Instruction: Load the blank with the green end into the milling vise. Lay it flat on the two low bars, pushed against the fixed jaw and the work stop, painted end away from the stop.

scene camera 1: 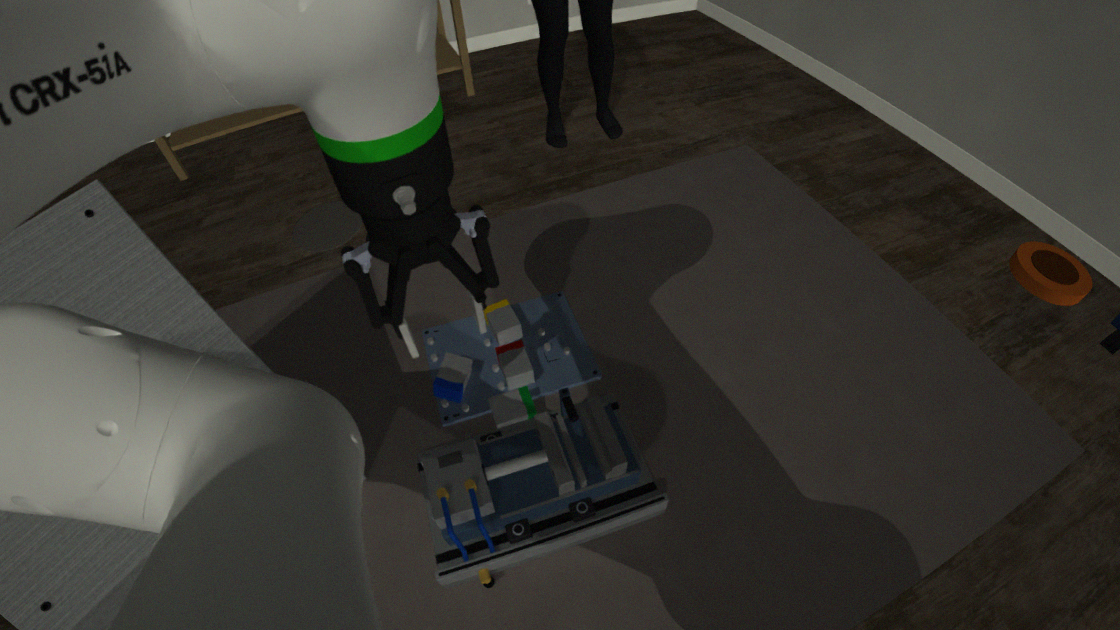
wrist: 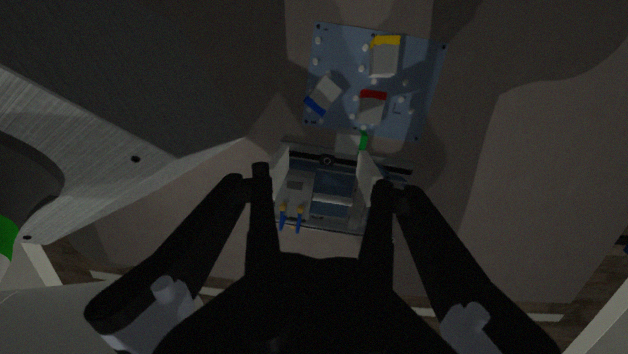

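Note:
The blank with the green end (scene camera 1: pixel 513 408) (wrist: pixel 346 143) lies between the blue plate and the milling vise (scene camera 1: pixel 467 462) (wrist: pixel 301 192), its green end pointing right in both views. In the scene view, upright jaw plates (scene camera 1: pixel 606 447) stand at the vise's right part, with a small black piece (scene camera 1: pixel 569 405) at their far end. The low bars are hard to make out. My gripper (scene camera 1: pixel 448 342) (wrist: pixel 323 159) is partly open and empty, high above the plate and vise. In the wrist view, its right finger hides part of the vise's jaw area.
The blue plate (scene camera 1: pixel 580 362) (wrist: pixel 429 82) has white pegs and holds blanks with yellow (scene camera 1: pixel 503 322) (wrist: pixel 385 57), red (scene camera 1: pixel 516 366) (wrist: pixel 372 108) and blue (scene camera 1: pixel 453 376) (wrist: pixel 323 95) ends. Two blue hoses (scene camera 1: pixel 479 521) rise at the vise's left block. A metal table (scene camera 1: pixel 148 274) stands left.

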